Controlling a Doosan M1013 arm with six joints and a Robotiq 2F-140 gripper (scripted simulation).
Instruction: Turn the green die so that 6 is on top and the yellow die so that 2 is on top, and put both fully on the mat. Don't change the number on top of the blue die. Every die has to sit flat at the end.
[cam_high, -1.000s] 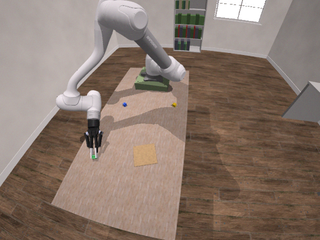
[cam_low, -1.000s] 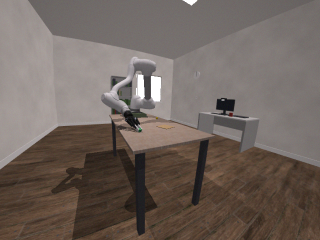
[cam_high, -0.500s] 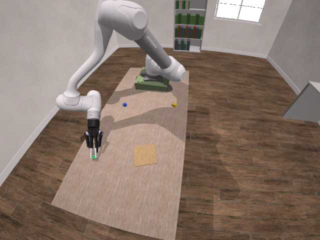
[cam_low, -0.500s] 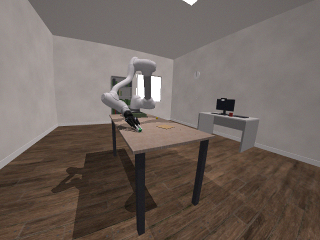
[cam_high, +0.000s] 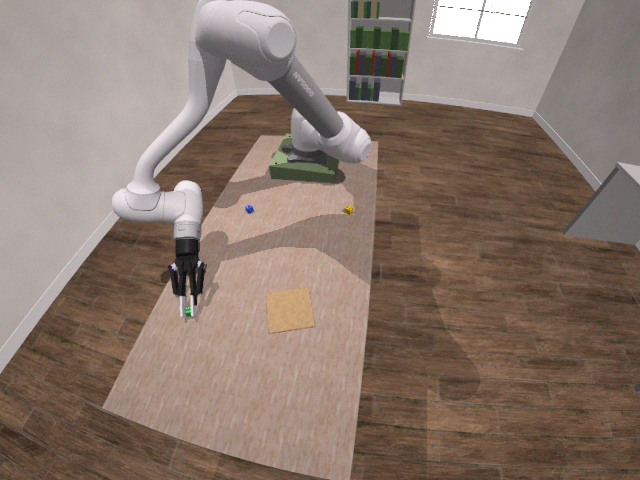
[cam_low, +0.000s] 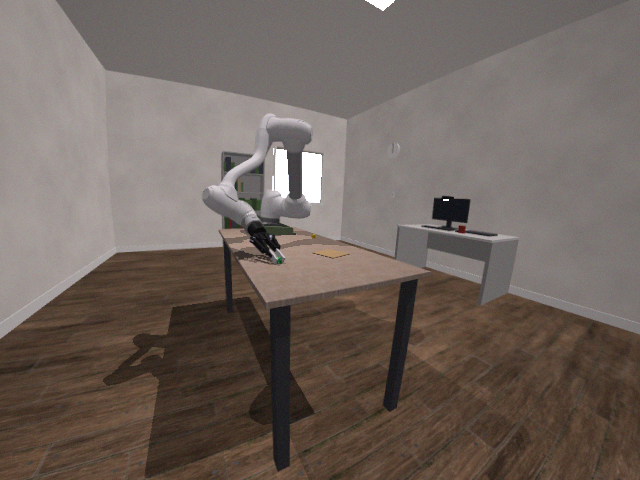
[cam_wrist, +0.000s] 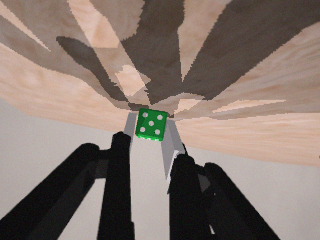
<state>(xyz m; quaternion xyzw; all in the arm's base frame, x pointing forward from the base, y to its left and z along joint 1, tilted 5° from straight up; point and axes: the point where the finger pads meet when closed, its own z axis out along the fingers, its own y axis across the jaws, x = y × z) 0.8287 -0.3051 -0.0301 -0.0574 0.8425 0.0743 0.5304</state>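
The green die lies 20 mm below my hand and 10 mm ahead of it. Round my hand: tan mat: 320 mm to the left, 30 mm below, 30 mm behind; then blue die: 470 mm behind, 90 mm to the left, 20 mm below; then yellow die: 510 mm to the left, 480 mm behind, 20 mm below.
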